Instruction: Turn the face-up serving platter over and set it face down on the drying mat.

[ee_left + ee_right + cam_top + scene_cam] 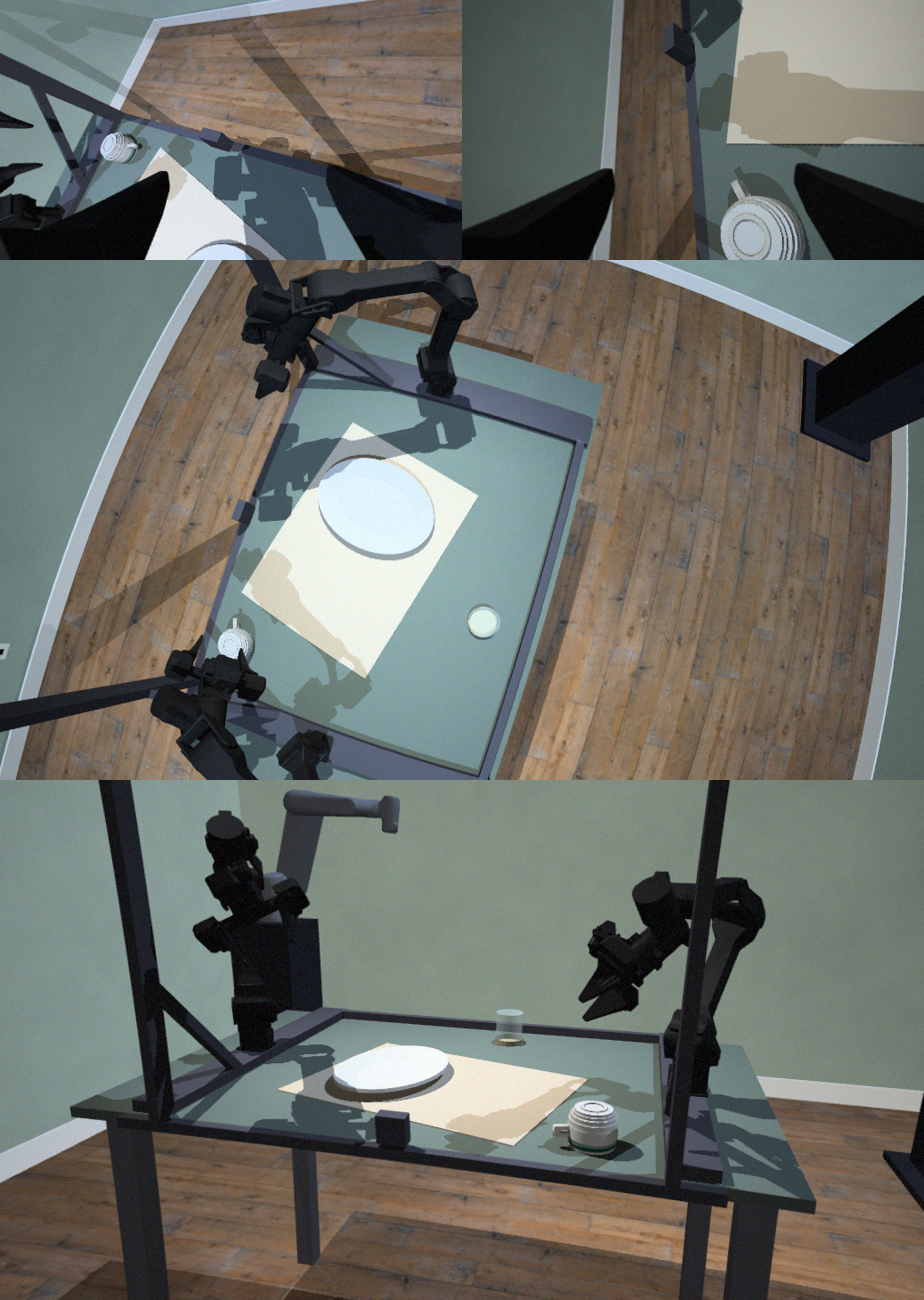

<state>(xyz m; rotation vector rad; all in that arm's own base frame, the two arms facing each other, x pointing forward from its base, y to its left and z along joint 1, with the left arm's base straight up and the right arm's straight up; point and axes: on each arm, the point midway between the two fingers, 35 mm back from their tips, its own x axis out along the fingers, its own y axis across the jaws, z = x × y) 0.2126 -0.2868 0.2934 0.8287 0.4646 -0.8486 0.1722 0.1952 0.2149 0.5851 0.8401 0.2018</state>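
Observation:
My left hand is 300 mm above the white oval serving platter, 240 mm short of it and 130 mm to the left of it. The rest, counted from my left hand: cream drying mat 320 mm below, 230 mm to the right, 220 mm ahead; then white ribbed mug 560 mm to the right, 280 mm below, 30 mm ahead.

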